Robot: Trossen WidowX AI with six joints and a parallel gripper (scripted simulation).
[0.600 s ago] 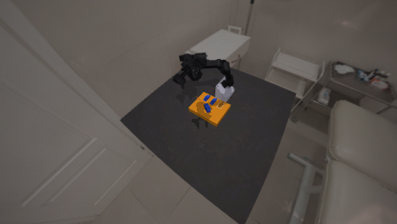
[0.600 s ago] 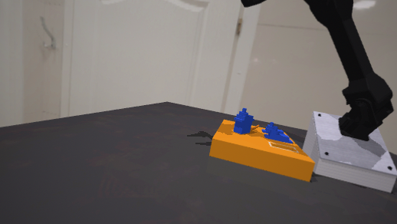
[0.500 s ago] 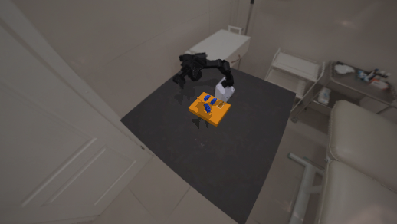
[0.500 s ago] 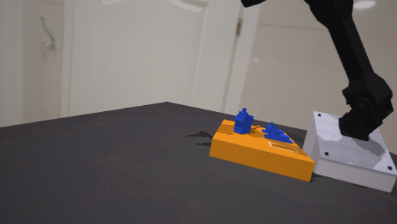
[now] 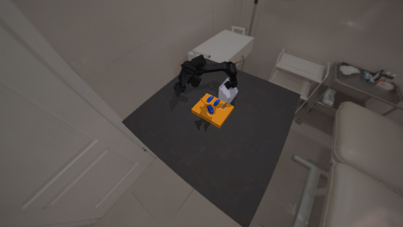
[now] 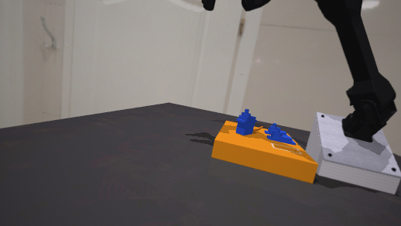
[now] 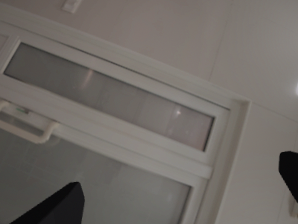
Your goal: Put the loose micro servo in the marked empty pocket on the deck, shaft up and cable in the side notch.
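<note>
Now: gripper tip 49 cm above the orange deck, 27 cm past it and 3 cm to the left of it.
</note>
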